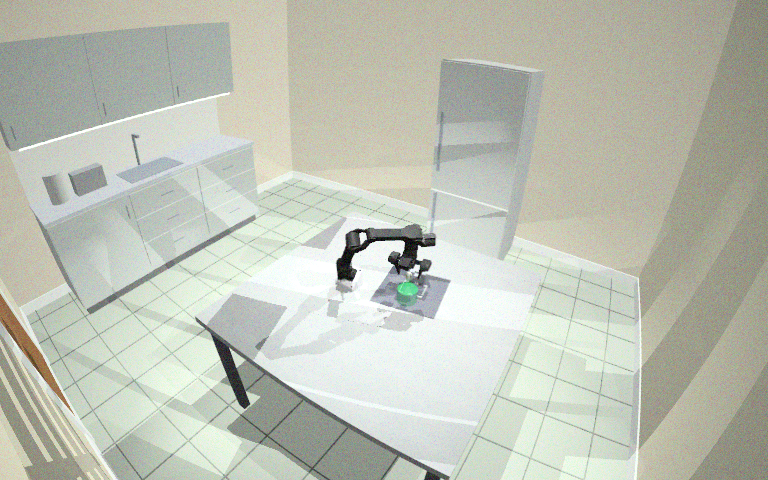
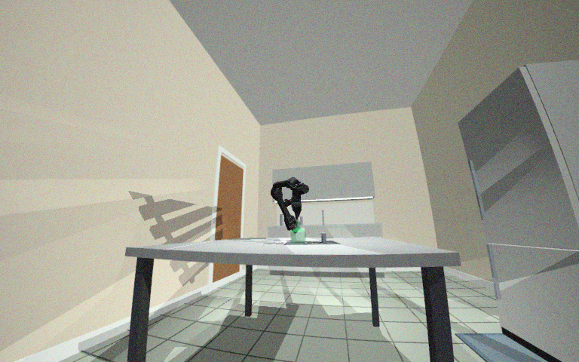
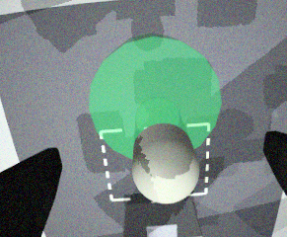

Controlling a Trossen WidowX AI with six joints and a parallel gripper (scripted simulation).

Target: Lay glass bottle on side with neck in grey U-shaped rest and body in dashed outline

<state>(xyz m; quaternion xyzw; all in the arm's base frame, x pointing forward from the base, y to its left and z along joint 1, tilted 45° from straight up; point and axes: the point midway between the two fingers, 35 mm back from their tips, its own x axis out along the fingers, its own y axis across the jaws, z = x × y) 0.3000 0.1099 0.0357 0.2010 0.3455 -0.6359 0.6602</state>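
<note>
Now: gripper tip 1 cm to the right of the green glass bottle and 5 cm above it. Also, from my gripper tip: dark grey mat (2 cm behind, 8 cm to the left, 14 cm below).
</note>
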